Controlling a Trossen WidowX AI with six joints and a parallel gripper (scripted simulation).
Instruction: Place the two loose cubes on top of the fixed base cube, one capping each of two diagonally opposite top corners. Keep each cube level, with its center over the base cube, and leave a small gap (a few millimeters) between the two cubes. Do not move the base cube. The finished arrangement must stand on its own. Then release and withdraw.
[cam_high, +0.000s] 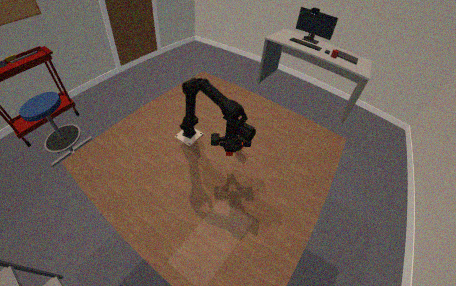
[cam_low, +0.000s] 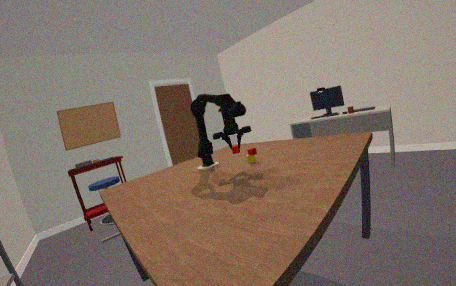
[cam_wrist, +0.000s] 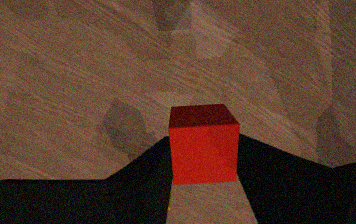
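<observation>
My gripper tip is now 11 cm to the right of the yellow base cube and 8 cm above it.
</observation>
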